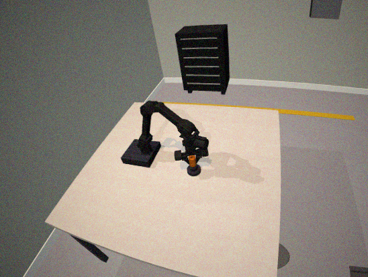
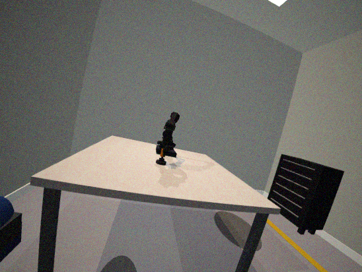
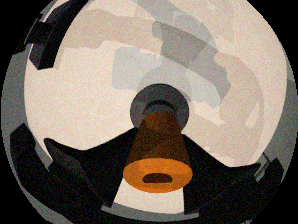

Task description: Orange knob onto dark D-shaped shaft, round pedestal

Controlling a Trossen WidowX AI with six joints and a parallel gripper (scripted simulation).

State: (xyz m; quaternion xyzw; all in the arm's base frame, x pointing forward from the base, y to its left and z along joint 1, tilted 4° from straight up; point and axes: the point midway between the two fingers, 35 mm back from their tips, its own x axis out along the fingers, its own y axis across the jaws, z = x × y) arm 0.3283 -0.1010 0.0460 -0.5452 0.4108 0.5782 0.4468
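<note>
My gripper tip is now 20 mm below the orange knob. From my gripper tip the other things lie so: round pedestal 40 mm below.
</note>
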